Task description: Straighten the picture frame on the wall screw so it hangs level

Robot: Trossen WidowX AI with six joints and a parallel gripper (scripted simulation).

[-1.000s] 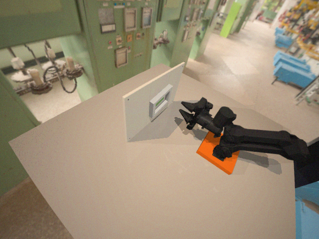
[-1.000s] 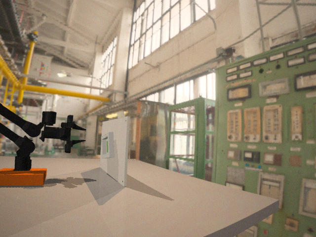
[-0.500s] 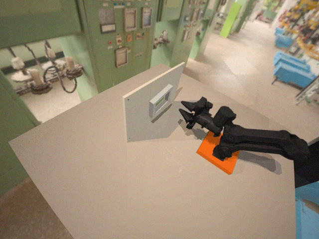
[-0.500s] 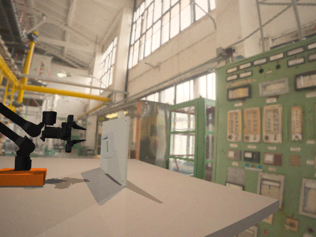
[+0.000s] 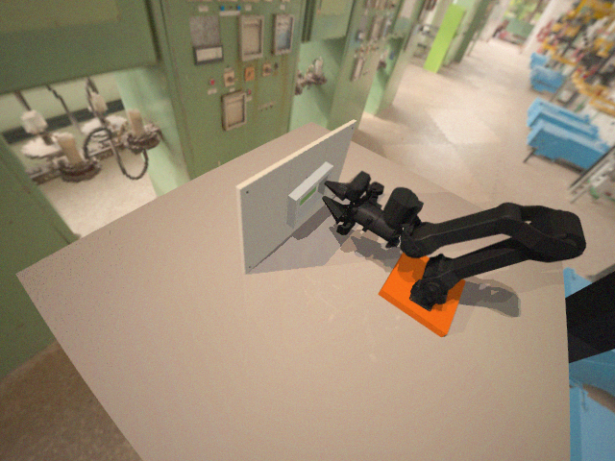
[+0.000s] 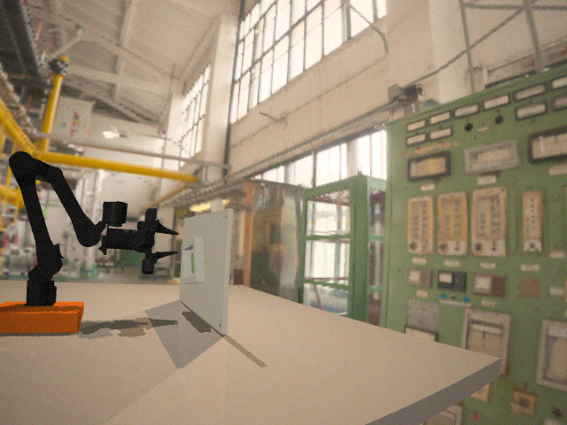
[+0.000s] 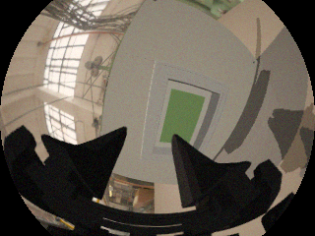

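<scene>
Now: gripper tip 50 mm short of the picture frame, 10 mm to the left of it and 50 mm above it. From my gripper tip the other things lie so: grey wall board: 60 mm ahead, 10 mm to the right, 60 mm below.
</scene>
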